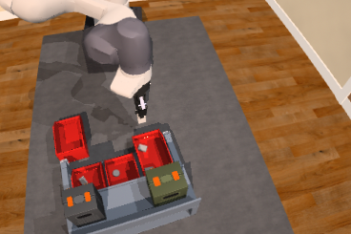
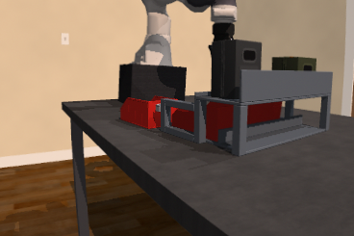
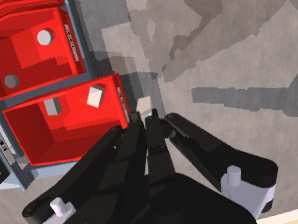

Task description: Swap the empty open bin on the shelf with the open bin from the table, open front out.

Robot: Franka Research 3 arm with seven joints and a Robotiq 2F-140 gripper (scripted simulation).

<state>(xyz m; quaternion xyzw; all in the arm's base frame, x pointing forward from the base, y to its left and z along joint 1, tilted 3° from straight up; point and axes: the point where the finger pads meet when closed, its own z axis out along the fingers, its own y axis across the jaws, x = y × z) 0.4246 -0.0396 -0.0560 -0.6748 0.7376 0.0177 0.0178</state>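
Right now the shelf lip is 7 cm ahead of my hand, 12 cm to the right of it and 10 cm below it. Round my hand: grey box 25 cm ahead, 25 cm to the right, 5 cm above; olive box 27 cm ahead, 2 cm to the right, 4 cm above.
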